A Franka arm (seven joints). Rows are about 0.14 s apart.
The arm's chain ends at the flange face. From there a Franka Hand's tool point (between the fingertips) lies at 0.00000 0.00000 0.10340 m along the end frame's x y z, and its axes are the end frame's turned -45 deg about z.
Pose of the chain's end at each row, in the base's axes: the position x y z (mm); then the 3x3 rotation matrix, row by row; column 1 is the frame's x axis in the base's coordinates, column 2 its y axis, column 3 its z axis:
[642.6 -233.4 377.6], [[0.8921 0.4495 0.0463], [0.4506 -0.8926 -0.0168], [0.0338 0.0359 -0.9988]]
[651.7 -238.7 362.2], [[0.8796 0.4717 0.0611], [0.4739 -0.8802 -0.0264], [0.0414 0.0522 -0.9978]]
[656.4 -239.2 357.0], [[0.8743 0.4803 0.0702], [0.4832 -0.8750 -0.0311], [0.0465 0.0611 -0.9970]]
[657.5 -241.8 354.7], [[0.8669 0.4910 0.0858], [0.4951 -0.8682 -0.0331], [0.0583 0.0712 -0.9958]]
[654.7 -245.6 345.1], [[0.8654 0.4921 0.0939], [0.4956 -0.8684 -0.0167], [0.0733 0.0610 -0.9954]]
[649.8 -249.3 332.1], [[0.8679 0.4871 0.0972], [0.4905 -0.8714 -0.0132], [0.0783 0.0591 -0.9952]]
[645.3 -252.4 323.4], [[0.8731 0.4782 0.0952], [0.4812 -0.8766 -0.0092], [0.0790 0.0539 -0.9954]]
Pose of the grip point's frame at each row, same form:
[647.4 -235.1 274.3], [[0.3130 0.9487 0.0463], [0.9498 -0.3125 -0.0168], [-0.0015 0.0493 -0.9988]]
[658.0 -241.4 259.0], [[0.2884 0.9555 0.0611], [0.9575 -0.2873 -0.0264], [-0.0076 0.0662 -0.9978]]
[663.7 -242.4 253.9], [[0.2786 0.9578 0.0702], [0.9604 -0.2770 -0.0311], [-0.0103 0.0761 -0.9970]]
[666.4 -245.2 251.7], [[0.2658 0.9602 0.0858], [0.9640 -0.2638 -0.0331], [-0.0091 0.0916 -0.9958]]
[664.4 -247.3 242.2], [[0.2640 0.9599 0.0939], [0.9645 -0.2636 -0.0167], [0.0087 0.0950 -0.9954]]
[659.9 -250.7 229.2], [[0.2693 0.9581 0.0972], [0.9630 -0.2693 -0.0132], [0.0136 0.0972 -0.9952]]
[655.1 -253.4 220.5], [[0.2792 0.9555 0.0952], [0.9601 -0.2796 -0.0092], [0.0177 0.0940 -0.9954]]

